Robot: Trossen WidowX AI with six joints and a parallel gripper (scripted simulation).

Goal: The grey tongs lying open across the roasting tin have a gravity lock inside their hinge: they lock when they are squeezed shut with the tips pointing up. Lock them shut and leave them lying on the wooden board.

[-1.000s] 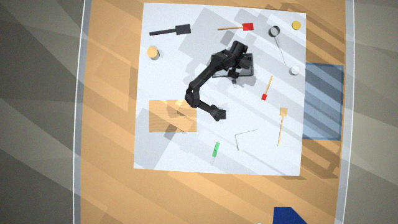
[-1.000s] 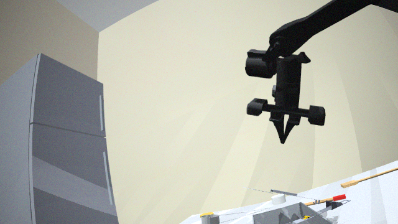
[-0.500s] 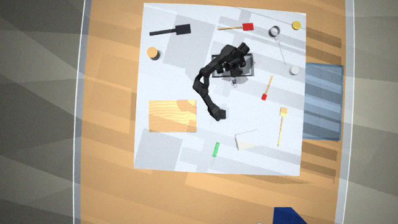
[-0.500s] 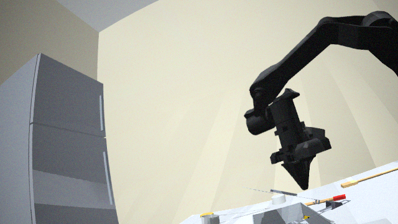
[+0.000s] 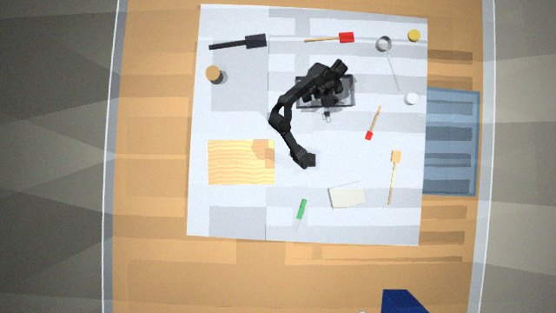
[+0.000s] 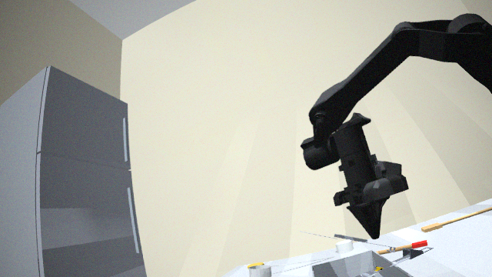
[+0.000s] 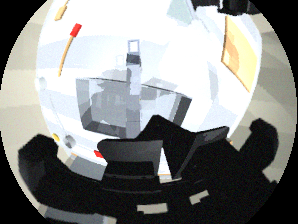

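The roasting tin lies 5 cm ahead of my gripper tip, 5 cm to the right of it and 10 cm below it. Also, from my gripper tip: wooden board 33 cm behind, 40 cm to the left, 12 cm below; then red spatula 36 cm ahead, 11 cm to the right, 12 cm below; then black spatula 33 cm ahead, 40 cm to the left, 12 cm below.
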